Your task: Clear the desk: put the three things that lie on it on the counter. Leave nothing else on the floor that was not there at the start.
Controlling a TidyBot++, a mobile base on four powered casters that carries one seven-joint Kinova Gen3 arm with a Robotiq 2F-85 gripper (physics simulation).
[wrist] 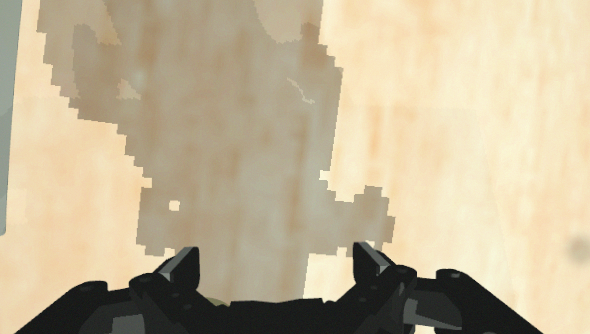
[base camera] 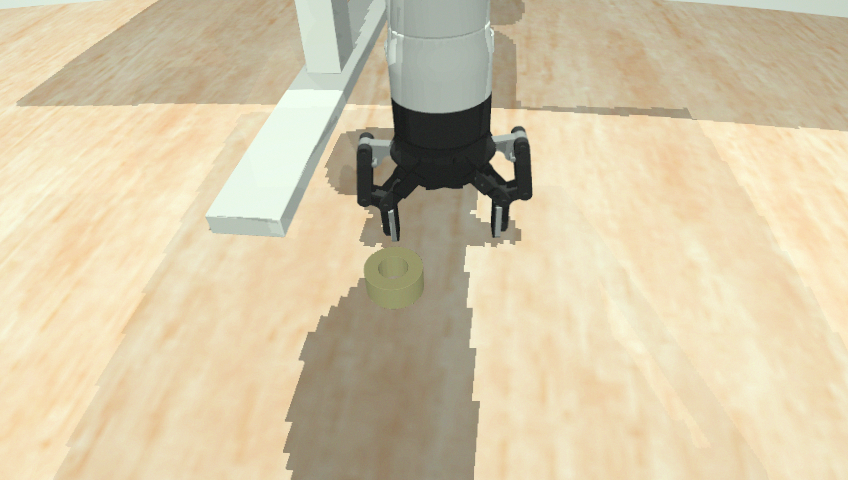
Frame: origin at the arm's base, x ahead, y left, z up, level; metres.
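Seen in the pictures: gripper, fingertip midpoint: (wrist: 277,261) (base camera: 445,233).
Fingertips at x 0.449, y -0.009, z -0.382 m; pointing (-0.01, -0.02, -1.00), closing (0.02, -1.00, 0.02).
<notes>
A point is followed by its place in that frame.
A yellow-olive ring, like a roll of tape (base camera: 394,296) @(y 0.033, x 0.372, z -0.380 m), lies flat on the floor in the base camera view. A sliver of the ring (wrist: 215,302) @(y 0.027, x 0.420, z -0.392 m) shows in the wrist view behind the base of the left finger. My gripper (base camera: 445,236) @(y -0.009, x 0.449, z -0.382 m) (wrist: 277,261) @(y -0.009, x 0.449, z -0.382 m) points down and is open and empty, above the floor. In the base camera view the ring is just below the left fingertip and nearer the camera than the fingers. Most of the ring is hidden in the wrist view. The desk's top and the counter do not show in either view.
A white foot bar (base camera: 261,166) with an upright post (base camera: 319,35) @(y 0.158, x 0.771, z -0.315 m) stands on the floor left of the gripper. A grey-green strip (wrist: 6,125) @(y 0.143, x 0.523, z -0.392 m) shows at the left edge of the wrist view. Shadows of the arm and of a large object lie on the wood-look floor (base camera: 595,327) @(y -0.131, x 0.351, z -0.397 m).
</notes>
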